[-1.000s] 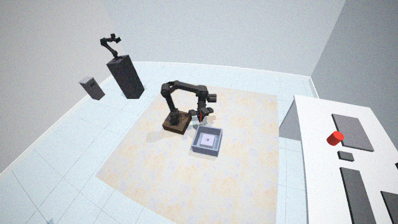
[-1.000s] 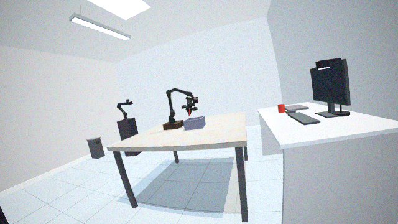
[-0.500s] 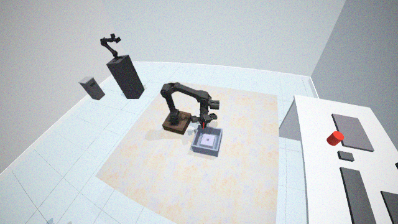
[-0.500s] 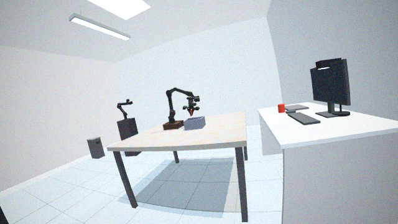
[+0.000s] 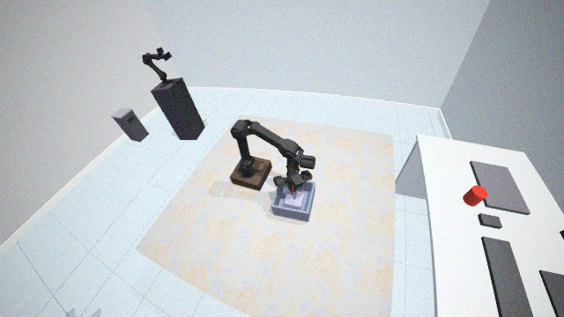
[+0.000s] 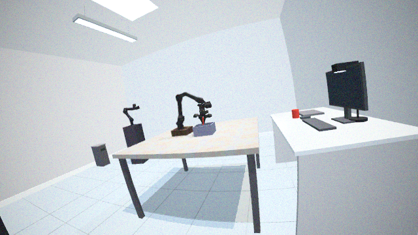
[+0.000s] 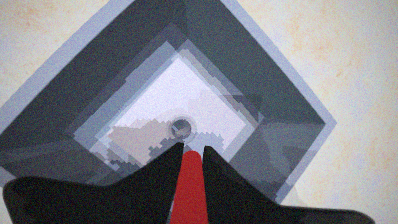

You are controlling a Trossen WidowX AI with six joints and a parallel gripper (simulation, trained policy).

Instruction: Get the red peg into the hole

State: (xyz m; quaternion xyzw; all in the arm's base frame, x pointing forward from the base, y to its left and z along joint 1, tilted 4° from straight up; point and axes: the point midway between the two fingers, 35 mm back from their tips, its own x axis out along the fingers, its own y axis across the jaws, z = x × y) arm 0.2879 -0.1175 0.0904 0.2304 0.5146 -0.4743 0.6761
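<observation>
Now: gripper tip 3 cm below the red peg and 2 cm to the right of it. Also, from my gripper tip: grey box (8 cm below, 1 cm to the right).
</observation>
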